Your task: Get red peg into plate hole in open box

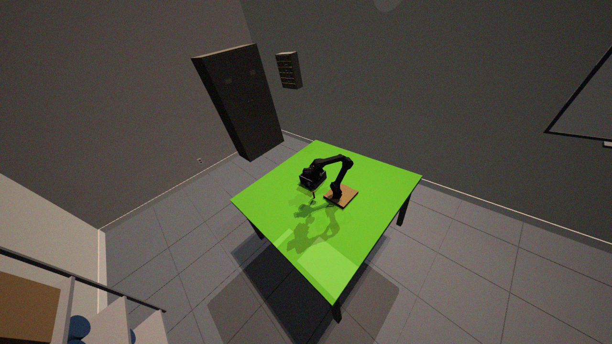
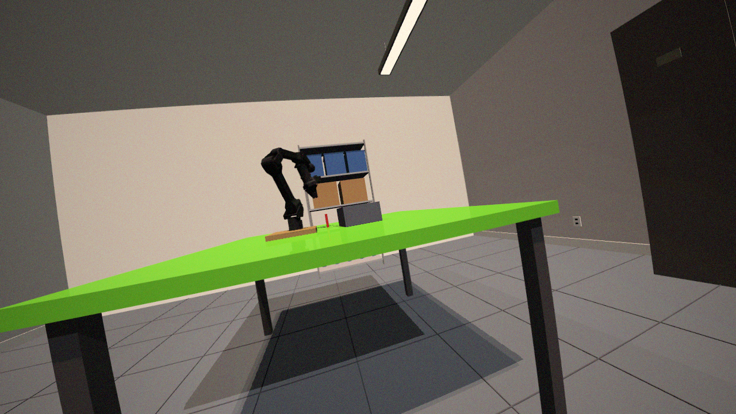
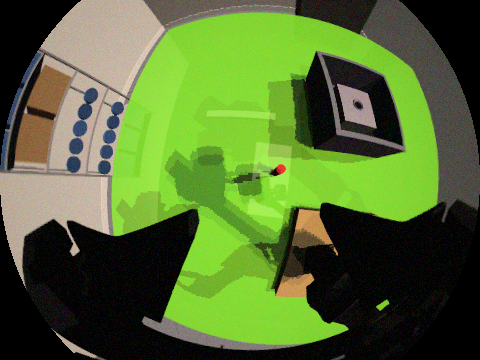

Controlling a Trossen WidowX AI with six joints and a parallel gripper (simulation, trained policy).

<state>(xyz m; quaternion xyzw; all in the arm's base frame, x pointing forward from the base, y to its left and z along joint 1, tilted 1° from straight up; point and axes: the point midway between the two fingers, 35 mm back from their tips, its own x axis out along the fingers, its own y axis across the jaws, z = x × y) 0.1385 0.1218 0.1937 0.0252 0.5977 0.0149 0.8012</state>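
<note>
Now: gripper tip 4 cm short of the red peg, 3 cm to the left of it and 14 cm above it. From my gripper tip the other things lie so: pale plate (17 cm ahead, 22 cm to the right, 14 cm below); then dark box (17 cm ahead, 22 cm to the right, 16 cm below).
</note>
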